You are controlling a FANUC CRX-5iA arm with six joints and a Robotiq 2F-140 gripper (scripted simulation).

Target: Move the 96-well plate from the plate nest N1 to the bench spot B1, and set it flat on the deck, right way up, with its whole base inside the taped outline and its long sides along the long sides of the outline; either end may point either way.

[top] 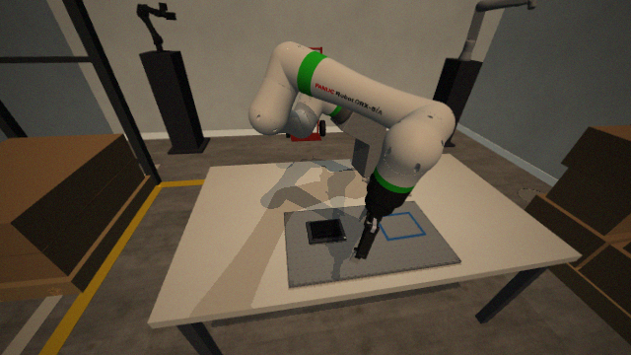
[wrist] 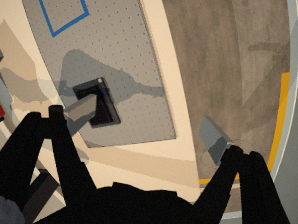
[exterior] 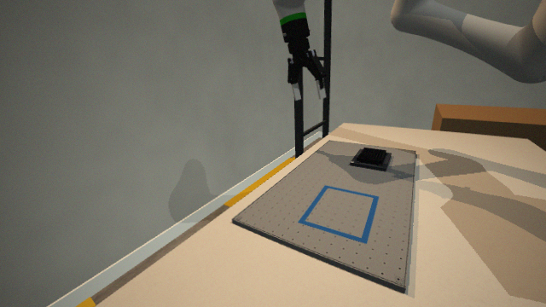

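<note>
Now: hand 240 mm past the black 96-well plate, 50 mm to the left of it and 220 mm above it. From my hand the other things lie so: dark plate nest N1: 240 mm behind, 50 mm to the right, 230 mm below.
</note>
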